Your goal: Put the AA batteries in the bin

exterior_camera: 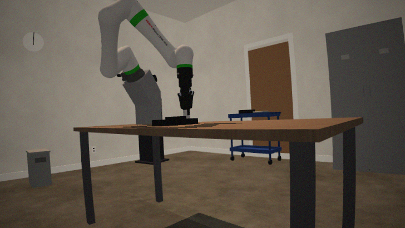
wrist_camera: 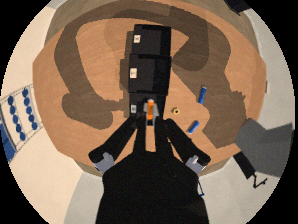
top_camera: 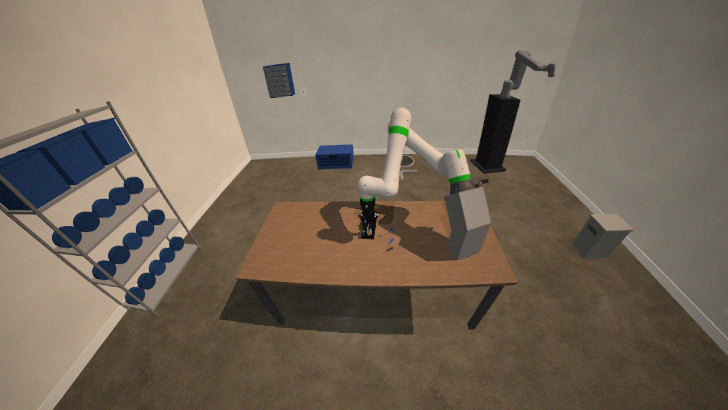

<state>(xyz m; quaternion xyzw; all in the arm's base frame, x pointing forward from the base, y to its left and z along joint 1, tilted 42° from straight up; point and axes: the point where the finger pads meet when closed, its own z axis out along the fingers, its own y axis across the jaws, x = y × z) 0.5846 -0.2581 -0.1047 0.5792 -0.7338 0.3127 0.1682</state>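
Now: the orange battery 3 cm below my hand. The rest, counted from my hand: small dark piece (16 cm to the left, 11 cm behind, 4 cm below); blue AA battery (13 cm behind, 10 cm to the left, 4 cm below).
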